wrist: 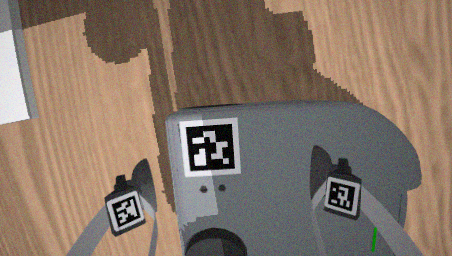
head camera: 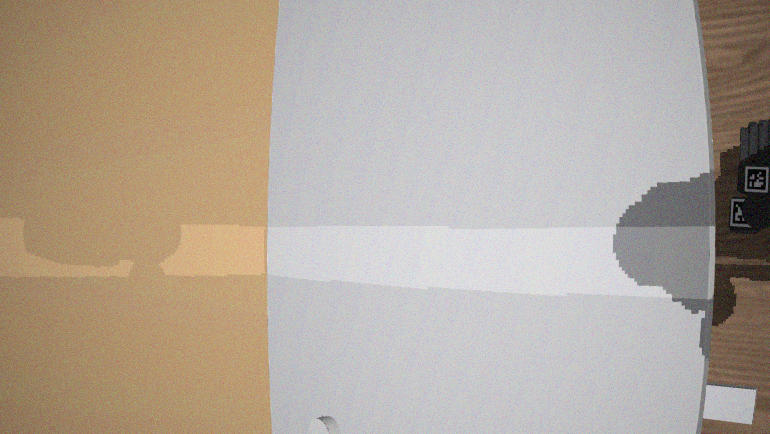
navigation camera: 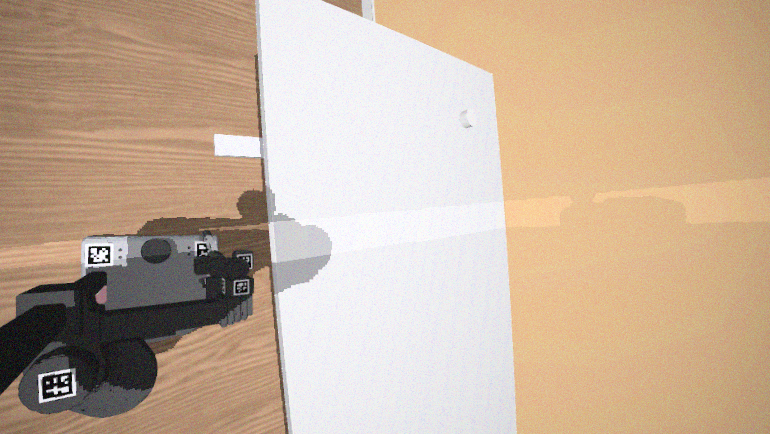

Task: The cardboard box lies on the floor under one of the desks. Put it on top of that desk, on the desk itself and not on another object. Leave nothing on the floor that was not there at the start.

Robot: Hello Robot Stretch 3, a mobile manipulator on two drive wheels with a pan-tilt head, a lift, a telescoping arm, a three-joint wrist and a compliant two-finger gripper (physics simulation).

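Places are measured from the robot's base along level axes (x ahead, y left, z up), in centimetres.
Pixels of known places: gripper, between the fingertips: (wrist: 231, 171); robot's base, origin of its link: (wrist: 222, 196) (navigation camera: 156, 249).
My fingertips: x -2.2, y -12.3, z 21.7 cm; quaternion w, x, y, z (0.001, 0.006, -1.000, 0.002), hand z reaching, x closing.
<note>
Ahead of a thing's pixels: the offset from my fingertips to its top centre. "*": to the spot under its first point. Level surfaces: height alone.
The white desk {dz +50.3 cm} (head camera: 485, 134) (navigation camera: 388, 161) fills the middle of the head view and stands right of the robot in the navigation view. The cardboard box does not show in these views; the space under the desk top is hidden by the top. My gripper (wrist: 231, 171) is open in the wrist view, with its two fingers wide apart above the robot's grey base (wrist: 290, 140) (navigation camera: 156, 283) and no object between them. In the navigation view the wrist is beside the desk's near long edge, and the fingers are hard to make out.
A white desk foot {* dy -10.4, dx +40.5, dz -19.2 cm} (head camera: 730, 403) (navigation camera: 237, 145) sticks out from under the near edge onto the wooden floor {dz -21.7 cm} (navigation camera: 134, 107) (wrist: 75, 100). A small round white cap {dy -59.8, dx +40.2, dz +52.7 cm} (head camera: 318, 425) (navigation camera: 466, 118) is on the desk top. The orange wall (head camera: 134, 107) (navigation camera: 620, 107) runs along the far edge.
</note>
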